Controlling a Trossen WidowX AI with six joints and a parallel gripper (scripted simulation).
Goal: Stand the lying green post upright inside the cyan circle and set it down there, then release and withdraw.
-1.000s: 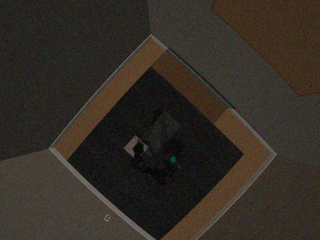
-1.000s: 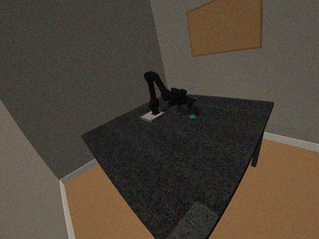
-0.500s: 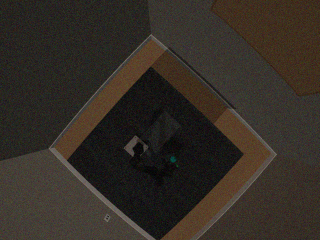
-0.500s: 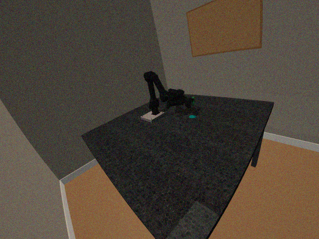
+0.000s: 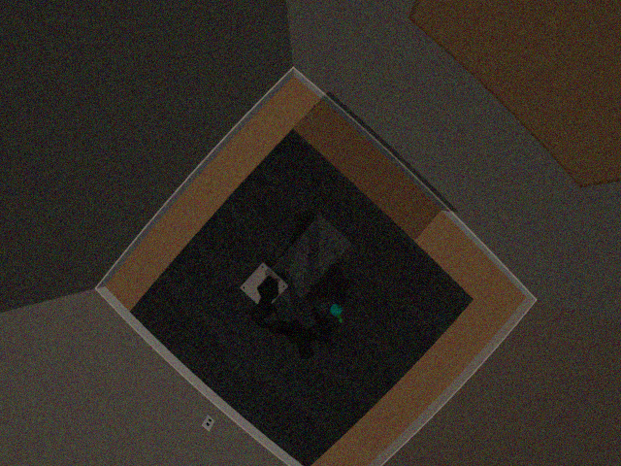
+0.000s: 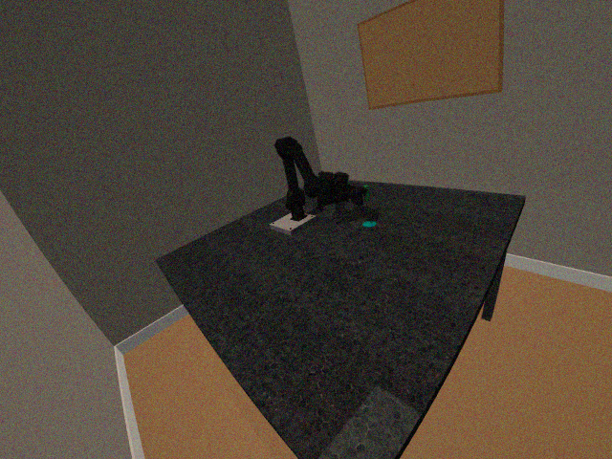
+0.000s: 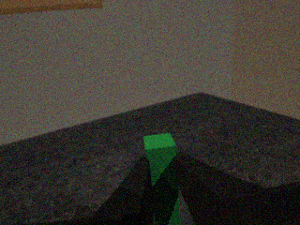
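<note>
Now: the cyan circle 160 mm below my gripper tip. From my gripper tip the other things lie so: green post 20 mm below.
</note>
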